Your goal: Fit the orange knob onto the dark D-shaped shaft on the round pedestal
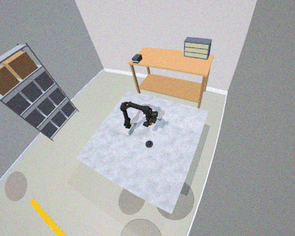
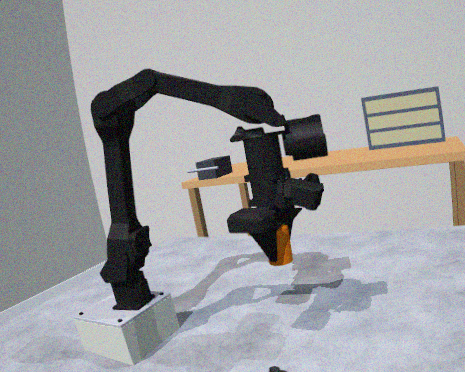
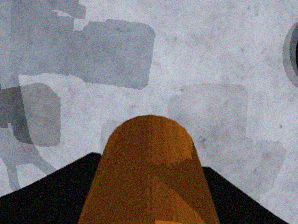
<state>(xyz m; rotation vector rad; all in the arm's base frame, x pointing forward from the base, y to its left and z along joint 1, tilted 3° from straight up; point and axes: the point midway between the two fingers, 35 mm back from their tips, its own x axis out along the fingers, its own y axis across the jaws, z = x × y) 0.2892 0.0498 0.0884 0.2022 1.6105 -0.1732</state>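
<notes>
Right now my gripper tip is 20 cm to the left of the round dark pedestal, 11 cm above it and 3 cm short of it. Round my gripper tip: orange knob: 2 cm above.
</notes>
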